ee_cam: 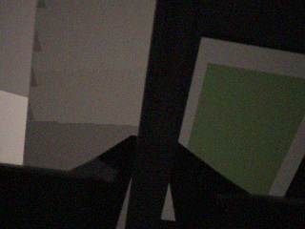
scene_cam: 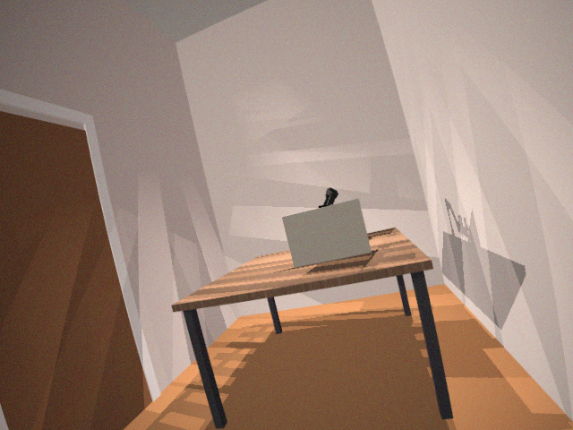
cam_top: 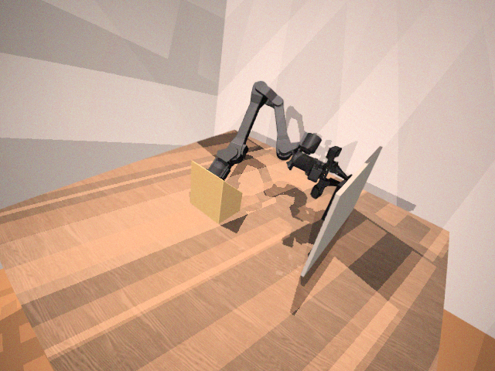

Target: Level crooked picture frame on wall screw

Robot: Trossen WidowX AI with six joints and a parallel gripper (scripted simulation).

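The picture frame is 50 mm below my gripper tip and 10 mm to the right of it. From my gripper tip the other things lie so: grey wall panel: 80 mm below, 10 mm ahead.
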